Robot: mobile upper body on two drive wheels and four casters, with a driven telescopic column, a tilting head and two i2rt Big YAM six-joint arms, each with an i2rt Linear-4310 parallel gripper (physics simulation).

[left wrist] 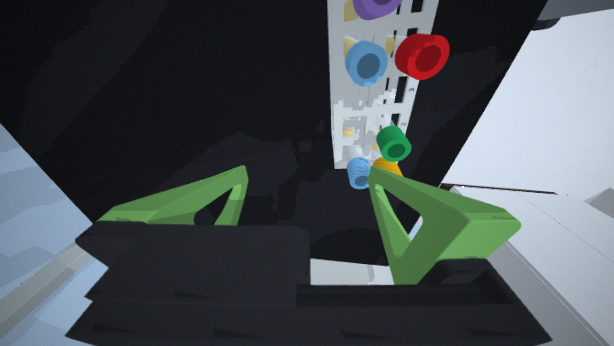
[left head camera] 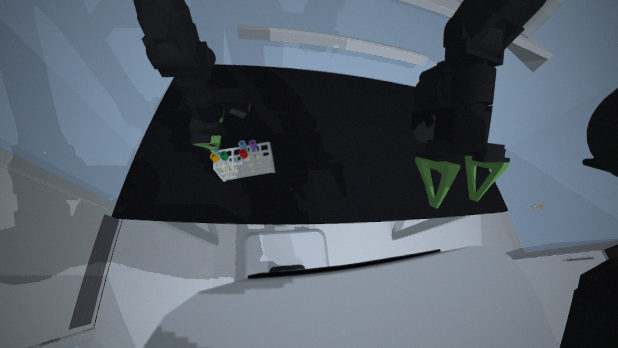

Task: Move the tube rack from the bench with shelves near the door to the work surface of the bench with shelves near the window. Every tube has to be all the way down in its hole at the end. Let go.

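Places are measured from the left arm's base along level axes (x ahead, y left, z up), in metres.
Where they show: left gripper, fingertip midpoint: (left wrist: 307,172) (left head camera: 218,135); right gripper, fingertip midpoint: (left head camera: 454,203).
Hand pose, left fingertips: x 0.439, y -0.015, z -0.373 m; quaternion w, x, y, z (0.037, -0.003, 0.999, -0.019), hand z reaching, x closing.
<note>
After its pixels a point has its place.
The clear-white tube rack (left head camera: 265,164) @[x 0.399, y -0.144, z -0.469 m] (left wrist: 357,95) @[x 0.397, y -0.060, z -0.444 m] stands on the black bench top (left head camera: 320,195) @[x 0.299, y -0.315, z -0.496 m] (left wrist: 210,90) @[x 0.576, y -0.055, z -0.496 m]. It holds tubes with purple (left head camera: 253,144) @[x 0.401, y -0.117, z -0.365 m] (left wrist: 377,6) @[x 0.409, y -0.108, z -0.366 m], red (left head camera: 243,153) @[x 0.374, y -0.092, z -0.367 m] (left wrist: 422,56) @[x 0.383, y -0.090, z -0.368 m], green (left head camera: 224,155) @[x 0.372, y -0.041, z -0.373 m] (left wrist: 394,143) @[x 0.382, y -0.042, z -0.373 m] and yellow (left head camera: 214,157) @[x 0.369, y -0.014, z -0.376 m] (left wrist: 387,166) @[x 0.378, y -0.019, z -0.380 m] caps, and two with blue caps, one mid-rack (left head camera: 242,144) @[x 0.404, y -0.087, z -0.368 m] (left wrist: 366,63) @[x 0.409, y -0.086, z -0.368 m] and one at the near end in the wrist view (left wrist: 358,173) @[x 0.400, y -0.015, z -0.375 m]. How deep the tubes sit is unclear. My left gripper (left head camera: 218,131) @[x 0.439, y -0.015, z -0.373 m] (left wrist: 307,172) @[x 0.439, y -0.015, z -0.373 m] is open beside the rack's left end; one fingertip overlaps the end caps. My right gripper (left head camera: 456,203) @[x 0.151, y -0.456, z -0.173 m] is open, far right of the rack.
A pale bar (left head camera: 332,40) @[x 0.930, y -0.416, z -0.312 m] runs behind the bench top. A light rounded-corner panel (left head camera: 287,247) @[x 0.213, y -0.235, z -1.150 m] and a large grey surface (left head camera: 350,300) lie in front of it. Pale cabinets stand at the lower left and right. A dark rounded object (left head camera: 605,135) is at the right edge.
</note>
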